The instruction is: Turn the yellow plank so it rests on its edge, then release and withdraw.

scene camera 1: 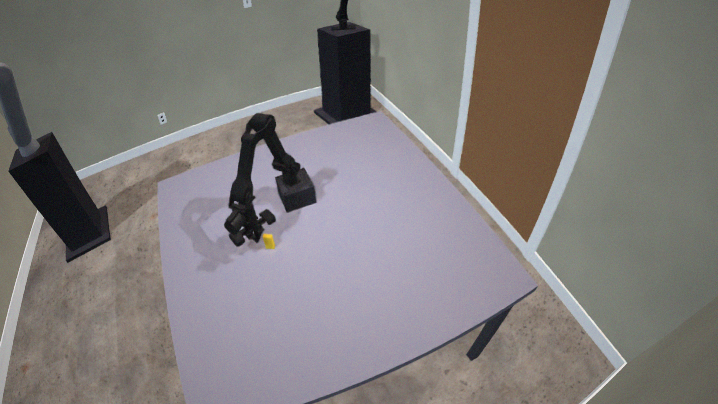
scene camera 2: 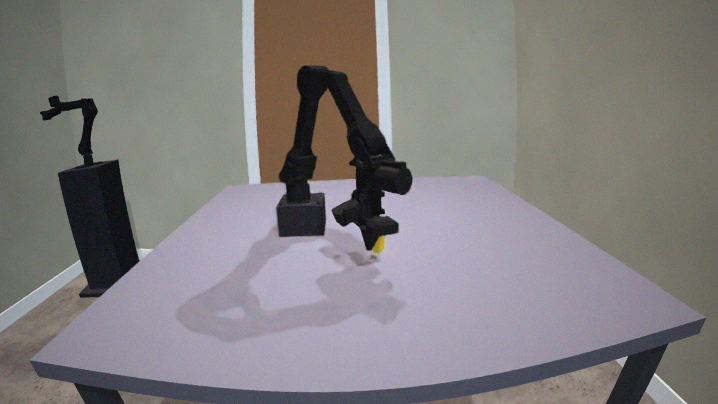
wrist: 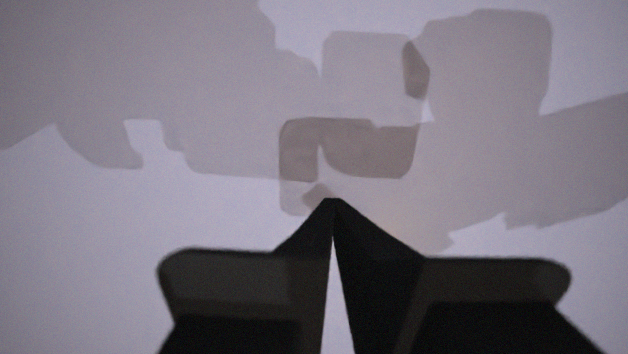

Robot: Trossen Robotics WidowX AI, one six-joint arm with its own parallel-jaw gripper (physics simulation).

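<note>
The yellow plank (scene camera 1: pixel 269 241) (scene camera 2: pixel 380 244) is a small block on the table. In scene camera 1 it looks upright, with its small top end and one broad face showing. In scene camera 2 its upper part is hidden behind the gripper and the part that shows looks slanted. The plank does not show in the wrist view. My gripper (scene camera 1: pixel 258 240) (scene camera 2: pixel 370 248) (wrist: pixel 331 205) is shut and empty, pointing down with its fingertips together. The tips are low and close beside the plank, left of it in both scene views. I cannot tell whether they touch it.
The arm's dark base box (scene camera 1: pixel 296 190) (scene camera 2: pixel 301 216) stands on the pale purple table (scene camera 1: pixel 351 281) (scene camera 2: pixel 476 301). Dark pedestals (scene camera 1: pixel 344 72) (scene camera 1: pixel 60 195) stand beyond the table. The arm casts wide shadows over the table top.
</note>
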